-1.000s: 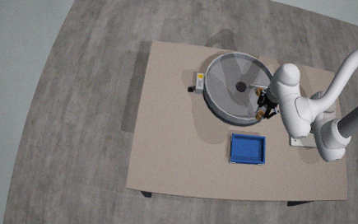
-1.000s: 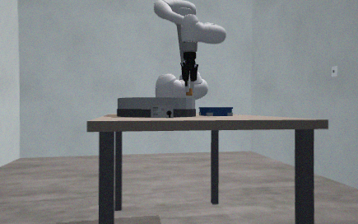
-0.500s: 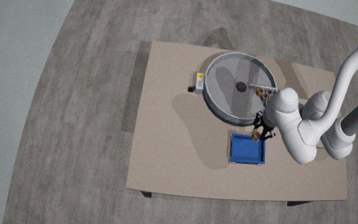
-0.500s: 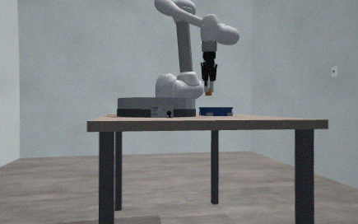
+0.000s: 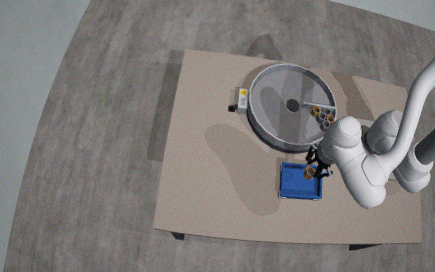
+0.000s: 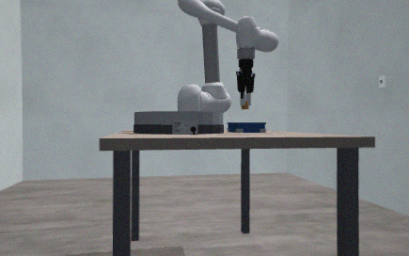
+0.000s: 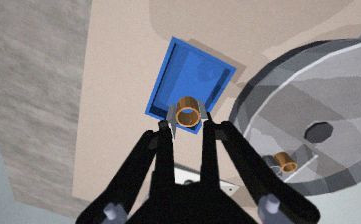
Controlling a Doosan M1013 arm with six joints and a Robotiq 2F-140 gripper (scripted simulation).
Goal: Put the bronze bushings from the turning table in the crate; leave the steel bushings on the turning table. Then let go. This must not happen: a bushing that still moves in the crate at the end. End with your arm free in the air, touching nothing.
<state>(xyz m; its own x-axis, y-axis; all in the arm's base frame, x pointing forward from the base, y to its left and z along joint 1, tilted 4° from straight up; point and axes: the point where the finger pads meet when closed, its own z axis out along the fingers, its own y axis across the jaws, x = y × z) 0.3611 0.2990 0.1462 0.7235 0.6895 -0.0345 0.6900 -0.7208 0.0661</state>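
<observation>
My gripper is now 15 cm above the blue crate. From my hand the other things lie so: grey turning table (11 cm ahead, 33 cm to the right, 12 cm below).
</observation>
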